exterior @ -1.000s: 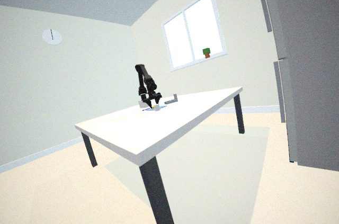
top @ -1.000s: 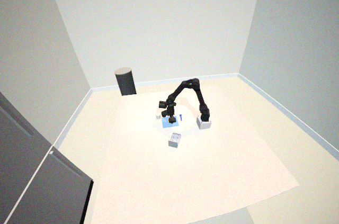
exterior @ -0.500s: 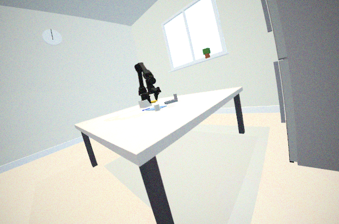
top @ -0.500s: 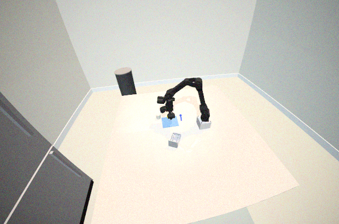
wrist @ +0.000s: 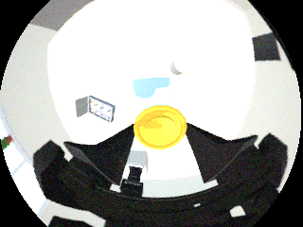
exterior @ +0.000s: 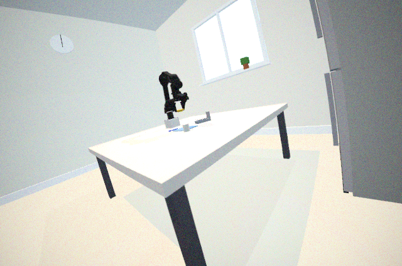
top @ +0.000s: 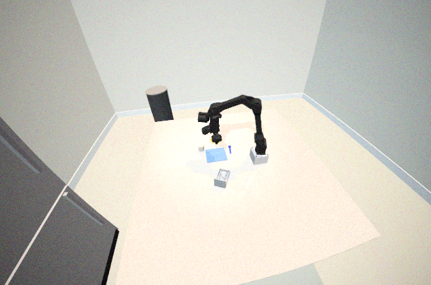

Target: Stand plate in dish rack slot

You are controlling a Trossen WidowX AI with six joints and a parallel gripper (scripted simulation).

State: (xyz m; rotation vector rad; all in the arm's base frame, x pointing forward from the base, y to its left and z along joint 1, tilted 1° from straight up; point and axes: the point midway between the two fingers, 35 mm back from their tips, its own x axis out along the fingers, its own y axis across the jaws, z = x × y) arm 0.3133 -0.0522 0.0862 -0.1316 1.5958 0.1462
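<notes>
Now: gripper tip 50 mm past the grey dish rack, 220 mm to the right of it and 120 mm above it. From my gripper tip the other things lie so: blue utensil: 100 mm behind, 50 mm to the right, 140 mm below; light blue mat: 10 mm to the left, 140 mm below; yellow plate: 10 mm above.
</notes>
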